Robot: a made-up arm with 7 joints.
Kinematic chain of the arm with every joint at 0, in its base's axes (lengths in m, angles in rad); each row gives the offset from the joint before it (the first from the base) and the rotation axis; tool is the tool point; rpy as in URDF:
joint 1: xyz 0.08 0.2 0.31 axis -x
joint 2: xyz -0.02 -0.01 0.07 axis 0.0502 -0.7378 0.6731
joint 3: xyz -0.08 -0.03 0 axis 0.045 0.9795 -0.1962
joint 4: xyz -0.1 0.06 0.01 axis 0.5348 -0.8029 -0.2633
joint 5: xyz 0.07 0.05 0 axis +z
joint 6: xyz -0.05 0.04 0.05 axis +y
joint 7: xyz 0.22 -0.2 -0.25 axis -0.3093 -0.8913 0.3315
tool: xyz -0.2 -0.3 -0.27 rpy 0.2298 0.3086 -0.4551
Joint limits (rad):
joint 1: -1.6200..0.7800
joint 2: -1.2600..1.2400
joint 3: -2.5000..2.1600
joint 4: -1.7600..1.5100
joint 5: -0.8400..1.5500
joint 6: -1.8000..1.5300
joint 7: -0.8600..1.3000
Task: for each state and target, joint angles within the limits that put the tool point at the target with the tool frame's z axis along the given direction. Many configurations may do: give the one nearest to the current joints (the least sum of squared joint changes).
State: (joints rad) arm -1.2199 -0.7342 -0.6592 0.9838 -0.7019 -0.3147 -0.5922
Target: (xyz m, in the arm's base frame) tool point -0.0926 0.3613 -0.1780 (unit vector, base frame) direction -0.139 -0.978 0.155
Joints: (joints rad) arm -0.8731 -0.3236 -0.5952 0.2426 -0.1847 0.2304 -0.1380
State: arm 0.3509 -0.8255 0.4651 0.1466 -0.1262 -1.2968 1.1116
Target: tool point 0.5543 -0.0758 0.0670 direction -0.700 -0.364 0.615
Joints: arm 0.2828 -0.3297 0.4728 -0.1584 0.6654 -1.1466 0.9089
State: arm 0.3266 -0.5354 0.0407 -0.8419 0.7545 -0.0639 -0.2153
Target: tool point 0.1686 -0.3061 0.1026 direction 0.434 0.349 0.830
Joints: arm 0.1212 0.0540 -0.4153 -0.6240 0.5067 0.0407 -0.0824
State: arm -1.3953 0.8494 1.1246 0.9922 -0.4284 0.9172 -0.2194
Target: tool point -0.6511 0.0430 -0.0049 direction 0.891 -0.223 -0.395
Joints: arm -1.1220 0.8863 1.2231 0.4318 -0.3502 1.2733 0.1665
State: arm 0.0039 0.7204 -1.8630 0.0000 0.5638 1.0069 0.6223
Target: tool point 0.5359 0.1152 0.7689 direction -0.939 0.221 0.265
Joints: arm 0.2039 0.2608 -1.4382 -0.1560 1.0523 0.7697 0.6857
